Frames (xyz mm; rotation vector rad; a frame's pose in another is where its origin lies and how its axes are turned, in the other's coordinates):
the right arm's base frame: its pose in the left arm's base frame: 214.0 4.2 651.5 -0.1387 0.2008 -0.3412
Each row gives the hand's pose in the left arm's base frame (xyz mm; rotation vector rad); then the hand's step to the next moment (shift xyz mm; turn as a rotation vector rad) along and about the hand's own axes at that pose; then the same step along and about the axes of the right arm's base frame.
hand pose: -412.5 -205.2 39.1 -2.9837 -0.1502 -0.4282
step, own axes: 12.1 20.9 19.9 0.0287 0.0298 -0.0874
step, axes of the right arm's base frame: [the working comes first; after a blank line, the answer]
step, axes of the left arm's base frame: 19.4 -17.0 -17.7 0.0070 -0.0390 0.0882

26.8 -6.7 -14.7 0.0047 -0.0490 0.0832
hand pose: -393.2 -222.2 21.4 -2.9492 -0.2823 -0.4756
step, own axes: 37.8 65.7 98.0 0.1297 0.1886 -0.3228
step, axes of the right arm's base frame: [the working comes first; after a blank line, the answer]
step, axes of the left arm's base frame: 77.9 -41.3 -87.0 0.0640 -0.2166 0.3249

101.1 0.8 -71.6 0.0780 -0.2365 0.3075
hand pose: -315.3 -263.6 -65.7 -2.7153 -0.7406 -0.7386
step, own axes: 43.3 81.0 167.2 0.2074 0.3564 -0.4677
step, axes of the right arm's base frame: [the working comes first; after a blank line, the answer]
step, axes of the left arm's base frame: 143.3 6.4 -125.7 0.1511 -0.3761 0.4738

151.6 72.7 -90.1 0.1878 -0.3828 0.4549
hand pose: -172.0 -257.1 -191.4 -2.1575 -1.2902 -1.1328
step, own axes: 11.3 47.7 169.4 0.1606 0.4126 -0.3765
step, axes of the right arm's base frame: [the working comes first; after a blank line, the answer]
step, axes of the left arm's base frame: 119.1 94.6 -89.3 0.2281 -0.3698 0.3861

92.6 141.1 -51.1 0.2718 -0.3376 0.3872
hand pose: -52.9 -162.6 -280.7 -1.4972 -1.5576 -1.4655
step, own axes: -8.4 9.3 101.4 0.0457 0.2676 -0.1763
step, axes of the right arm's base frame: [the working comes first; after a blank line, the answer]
step, axes of the left arm's base frame: 40.8 87.9 -32.4 0.1827 -0.1984 0.1790

12.9 100.4 -13.7 0.2063 -0.1572 0.1936
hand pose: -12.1 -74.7 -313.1 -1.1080 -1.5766 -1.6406
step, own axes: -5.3 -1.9 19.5 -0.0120 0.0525 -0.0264
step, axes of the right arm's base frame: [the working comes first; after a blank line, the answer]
step, axes of the left arm's base frame: 3.9 18.8 -6.6 0.0470 -0.0335 0.0163

-1.7 19.9 -3.7 0.0521 -0.0190 0.0228
